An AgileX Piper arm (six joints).
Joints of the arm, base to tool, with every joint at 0 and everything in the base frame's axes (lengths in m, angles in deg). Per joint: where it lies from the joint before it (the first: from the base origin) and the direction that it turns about. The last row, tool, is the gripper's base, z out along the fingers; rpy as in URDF.
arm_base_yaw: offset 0.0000 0.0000 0.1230 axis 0 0 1
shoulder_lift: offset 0.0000 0.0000 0.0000 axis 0 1 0
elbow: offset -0.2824 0.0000 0.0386 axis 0 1 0
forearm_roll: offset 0.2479 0.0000 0.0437 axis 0.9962 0 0.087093
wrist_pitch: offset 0.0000 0.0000 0.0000 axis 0 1 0
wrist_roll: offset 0.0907 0.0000 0.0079 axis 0.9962 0 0.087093
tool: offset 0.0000 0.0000 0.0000 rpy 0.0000 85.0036 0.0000
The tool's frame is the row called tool.
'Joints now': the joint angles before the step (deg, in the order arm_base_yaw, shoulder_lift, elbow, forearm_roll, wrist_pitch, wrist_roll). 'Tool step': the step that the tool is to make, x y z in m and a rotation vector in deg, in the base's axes. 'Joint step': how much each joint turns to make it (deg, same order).
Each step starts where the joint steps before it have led.
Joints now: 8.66, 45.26, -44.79, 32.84, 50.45, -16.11
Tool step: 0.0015, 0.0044, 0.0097, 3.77, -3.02, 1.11
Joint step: -0.02, 0.08, -0.82, 5.34, -1.79, -3.05
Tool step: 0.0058, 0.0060, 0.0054, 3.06, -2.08, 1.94
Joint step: 0.48, 1.37, -0.54, 5.65, -1.73, -4.22
